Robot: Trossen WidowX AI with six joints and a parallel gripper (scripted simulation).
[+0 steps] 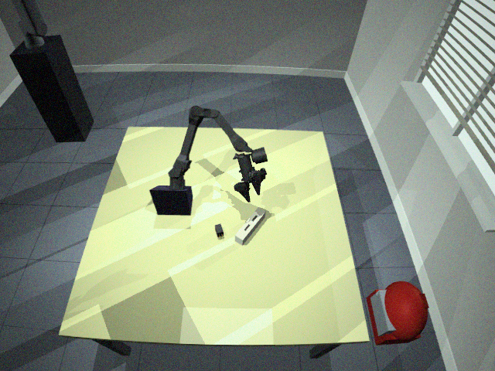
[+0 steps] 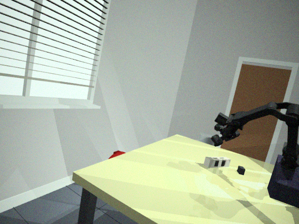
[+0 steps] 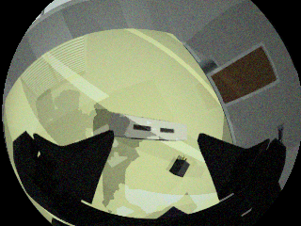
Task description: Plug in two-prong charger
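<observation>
My gripper tip is now 160 mm past the charger, 90 mm to the left of it and 150 mm above it.
</observation>
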